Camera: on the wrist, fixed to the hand. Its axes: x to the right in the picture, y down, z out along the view.
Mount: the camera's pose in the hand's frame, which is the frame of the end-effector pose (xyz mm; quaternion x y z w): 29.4 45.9 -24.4 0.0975 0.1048 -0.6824 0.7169
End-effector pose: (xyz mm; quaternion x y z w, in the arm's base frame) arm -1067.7 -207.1 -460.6 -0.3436 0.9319 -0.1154 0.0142
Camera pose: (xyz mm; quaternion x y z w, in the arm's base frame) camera -1122.0 -187.2 -445.6 0.8687 -0.4238 0.2193 0.1327
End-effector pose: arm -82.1 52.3 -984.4 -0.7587 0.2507 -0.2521 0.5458
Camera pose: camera -81.0 3.1 -1018.3 -0.6353 -0.3054 -0.6571 0.2669
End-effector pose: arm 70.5 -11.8 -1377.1 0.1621 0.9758 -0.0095 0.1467
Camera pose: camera 51.6 42.5 -1360.9 0.5343 -0.8245 0.1851 0.0194
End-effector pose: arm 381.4 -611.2 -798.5 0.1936 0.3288 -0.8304 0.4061
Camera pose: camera 402.0 -631.0 -850.9 -0.0410 -0.3294 0.8841 0.3288
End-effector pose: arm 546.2 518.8 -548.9 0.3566 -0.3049 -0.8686 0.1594
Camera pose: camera 546.0 459.1 -548.4 -0.5703 0.0432 0.6643 0.4812
